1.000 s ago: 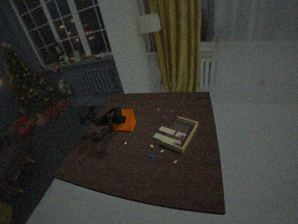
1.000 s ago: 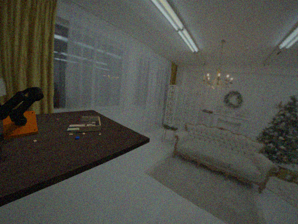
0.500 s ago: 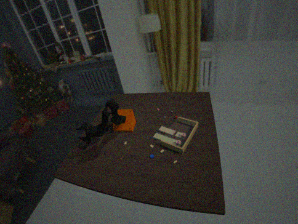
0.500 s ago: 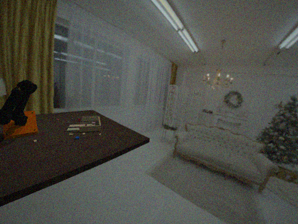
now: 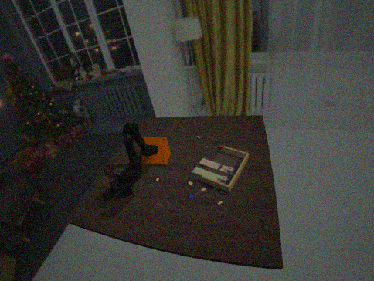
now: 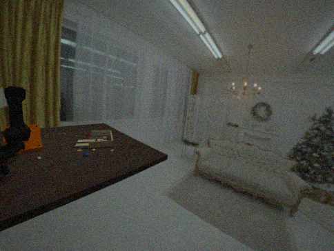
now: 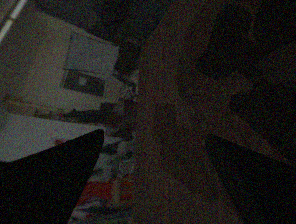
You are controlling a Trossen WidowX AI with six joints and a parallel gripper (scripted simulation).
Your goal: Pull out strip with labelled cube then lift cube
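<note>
Now: the blue disc 450 mm ahead of my gripper tip, 180 mm to the left of it and 70 mm below it. From my gripper tip the other things lie so: red piece 660 mm to the left, 540 mm ahead, 70 mm below.
</note>
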